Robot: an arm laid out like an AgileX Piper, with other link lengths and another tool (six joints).
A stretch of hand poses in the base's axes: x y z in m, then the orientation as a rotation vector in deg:
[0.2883 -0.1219 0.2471 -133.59 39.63 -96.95]
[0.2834 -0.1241 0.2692 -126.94 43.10 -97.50]
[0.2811 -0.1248 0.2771 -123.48 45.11 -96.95]
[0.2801 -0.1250 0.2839 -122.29 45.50 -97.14]
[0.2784 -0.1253 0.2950 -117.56 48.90 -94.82]
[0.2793 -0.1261 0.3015 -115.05 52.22 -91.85]
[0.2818 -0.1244 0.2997 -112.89 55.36 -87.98]
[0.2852 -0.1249 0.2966 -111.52 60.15 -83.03]
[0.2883 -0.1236 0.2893 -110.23 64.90 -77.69]
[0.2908 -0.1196 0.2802 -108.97 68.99 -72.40]
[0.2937 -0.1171 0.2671 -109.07 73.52 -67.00]
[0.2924 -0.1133 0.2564 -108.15 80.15 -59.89]
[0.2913 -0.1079 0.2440 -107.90 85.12 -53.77]
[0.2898 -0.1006 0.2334 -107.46 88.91 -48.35]
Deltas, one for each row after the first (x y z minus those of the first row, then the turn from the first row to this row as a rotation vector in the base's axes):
[-0.0049 -0.0022 0.0221 4.62 -3.55 -0.82]
[-0.0072 -0.0029 0.0300 7.53 -5.06 -1.18]
[-0.0082 -0.0031 0.0368 8.23 -5.77 -1.26]
[-0.0099 -0.0034 0.0479 13.24 -7.12 -1.79]
[-0.0090 -0.0042 0.0544 17.21 -6.88 -2.64]
[-0.0065 -0.0025 0.0526 21.45 -6.01 -3.23]
[-0.0031 -0.0030 0.0495 25.98 -3.86 -4.98]
[0.0000 -0.0017 0.0422 30.54 -1.37 -6.81]
[0.0025 0.0023 0.0331 34.83 1.14 -8.33]
[0.0054 0.0048 0.0200 38.11 4.66 -10.55]
[0.0041 0.0086 0.0093 42.83 8.97 -14.16]
[0.0030 0.0140 -0.0031 46.17 12.99 -16.97]
[0.0015 0.0213 -0.0137 49.09 16.43 -19.10]

